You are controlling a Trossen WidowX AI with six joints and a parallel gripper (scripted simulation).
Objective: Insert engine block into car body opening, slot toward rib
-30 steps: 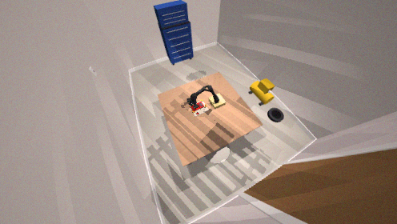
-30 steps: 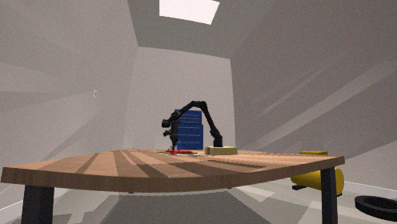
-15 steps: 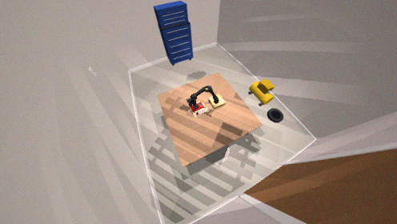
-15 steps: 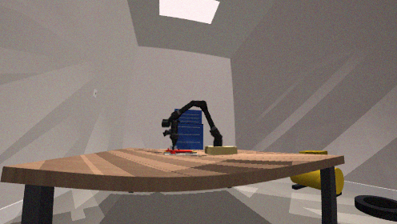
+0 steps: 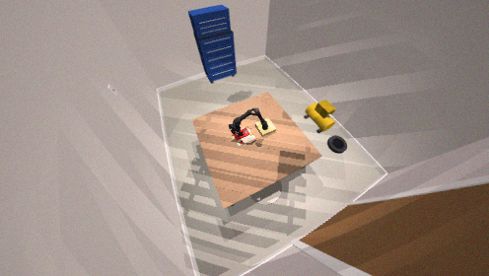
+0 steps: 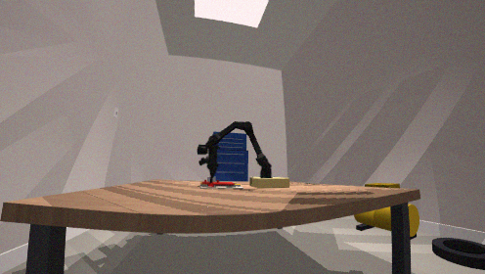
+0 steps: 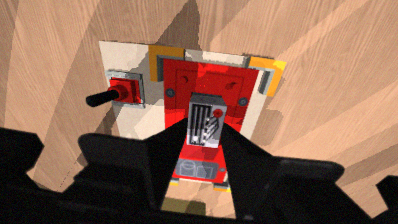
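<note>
Right now my gripper tip is 1 cm above the grey engine block. Round my gripper tip: grey base plate 5 cm behind, 4 cm below, 2 cm to the left.
</note>
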